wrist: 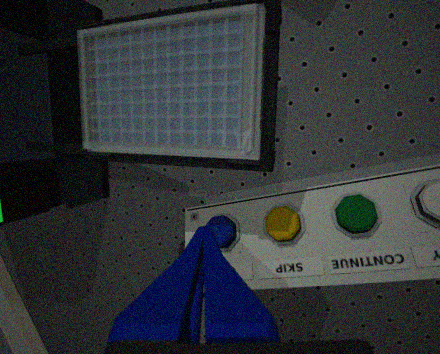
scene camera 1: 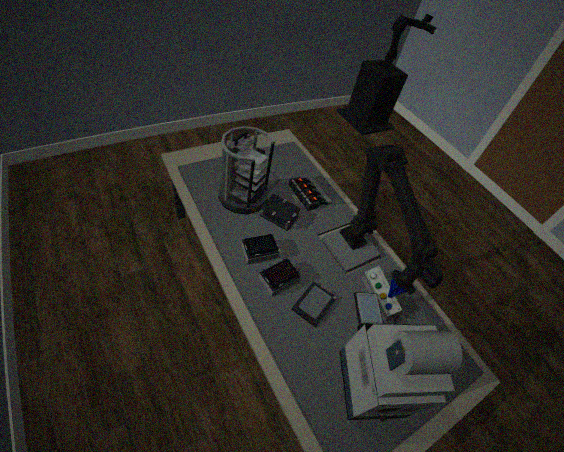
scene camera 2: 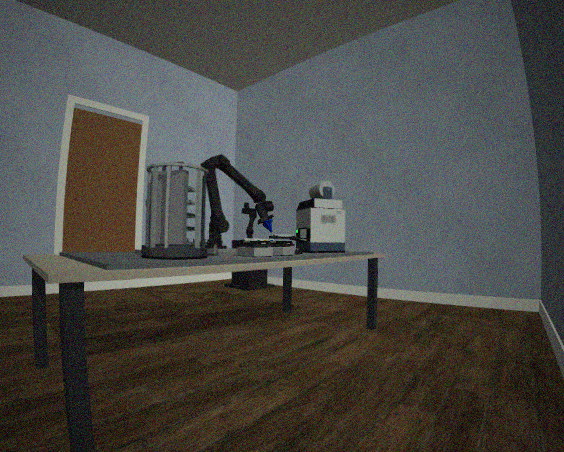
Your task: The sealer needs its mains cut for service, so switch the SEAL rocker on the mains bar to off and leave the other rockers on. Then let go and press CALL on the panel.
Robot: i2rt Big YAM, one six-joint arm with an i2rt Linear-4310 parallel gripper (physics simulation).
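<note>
My gripper [scene camera 1: 390, 295] [scene camera 2: 271, 230] [wrist: 205, 234] is shut with nothing between its blue fingers. It points down at the end of the white button panel [scene camera 1: 381, 290] [wrist: 319, 220]. In the wrist view its tips overlap the left edge of the blue button [scene camera 1: 388, 306] [wrist: 224, 231]; whether they touch it I cannot tell. The fingers hide the label below that button. The yellow SKIP button [wrist: 283, 223] and green CONTINUE button [wrist: 356, 213] are beside it. The mains bar [scene camera 1: 307, 192] with glowing red-orange rockers is at the table's far part; its labels and rocker positions are too small to read.
A clear-topped well plate [scene camera 1: 369, 308] [wrist: 167, 90] sits on a dark holder close beside the panel. The large white machine [scene camera 1: 362, 372] [scene camera 2: 327, 225] stands beyond it. A round rack tower [scene camera 1: 226, 175] [scene camera 2: 167, 210], several dark trays and an empty-looking frame [scene camera 1: 300, 302] stand elsewhere on the table.
</note>
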